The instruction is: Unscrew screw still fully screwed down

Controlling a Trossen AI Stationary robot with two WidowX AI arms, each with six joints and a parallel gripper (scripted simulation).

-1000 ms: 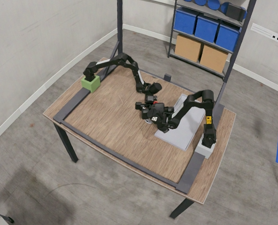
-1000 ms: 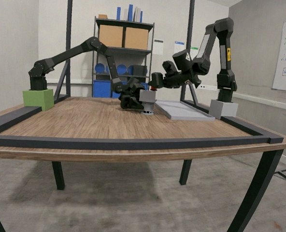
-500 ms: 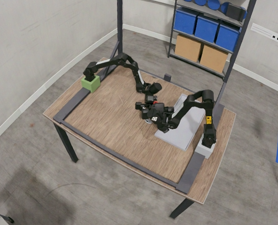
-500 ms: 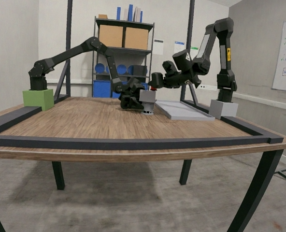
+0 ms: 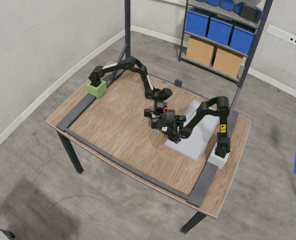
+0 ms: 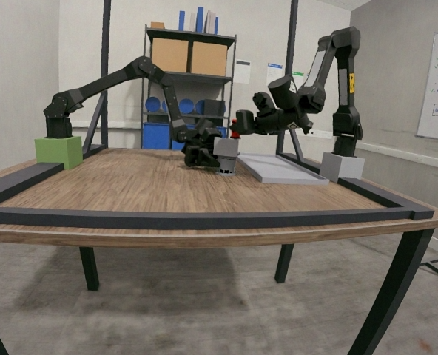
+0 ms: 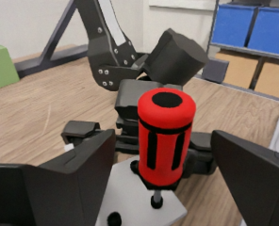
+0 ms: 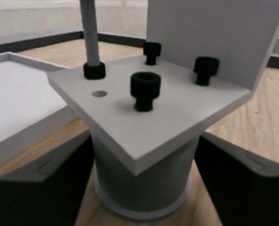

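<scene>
Right now my left hand is 2 cm past the red screwdriver, 2 cm to the left of it and 3 cm above it. The rest, counted from my left hand: grey joint module 2 cm behind, 4 cm to the right, 12 cm below; grey bracket 1 cm behind, 4 cm to the right, 7 cm below; shallow grey tray 14 cm behind, 15 cm to the left, 14 cm below.
My right gripper is now 2 cm to the right of the grey joint module and 2 cm short of it. From my right hand the other things lie so: grey bracket 4 cm above, 2 cm to the left, 2 cm ahead; then red screwdriver 9 cm above, 4 cm to the left, 1 cm ahead; then shallow grey tray 21 cm to the left, 10 cm behind, 3 cm below.
</scene>
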